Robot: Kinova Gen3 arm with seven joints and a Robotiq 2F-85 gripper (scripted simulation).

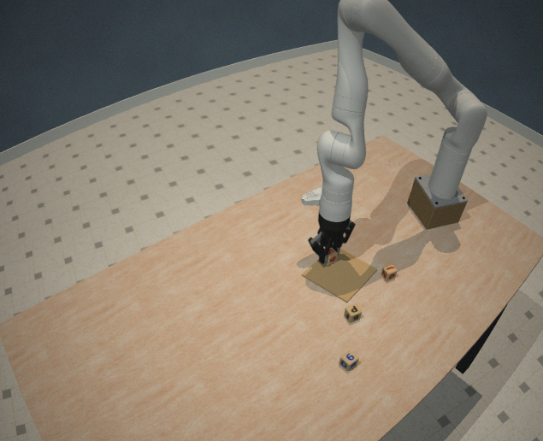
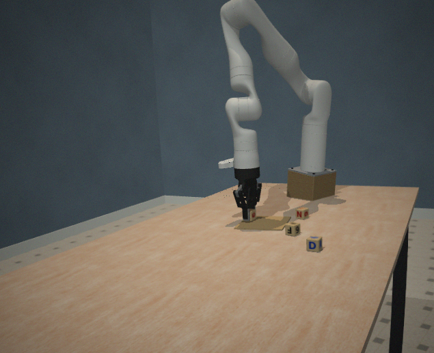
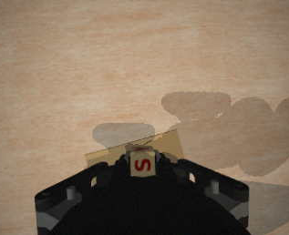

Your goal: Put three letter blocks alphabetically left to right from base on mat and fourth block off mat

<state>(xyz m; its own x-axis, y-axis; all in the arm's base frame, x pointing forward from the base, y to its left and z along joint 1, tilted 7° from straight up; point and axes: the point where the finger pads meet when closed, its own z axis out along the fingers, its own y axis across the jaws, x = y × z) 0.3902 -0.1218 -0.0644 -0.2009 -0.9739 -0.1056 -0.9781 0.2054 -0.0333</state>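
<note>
My hand is 50 mm to the right of the tan mat, 30 mm above it and 10 mm short of it.
</note>
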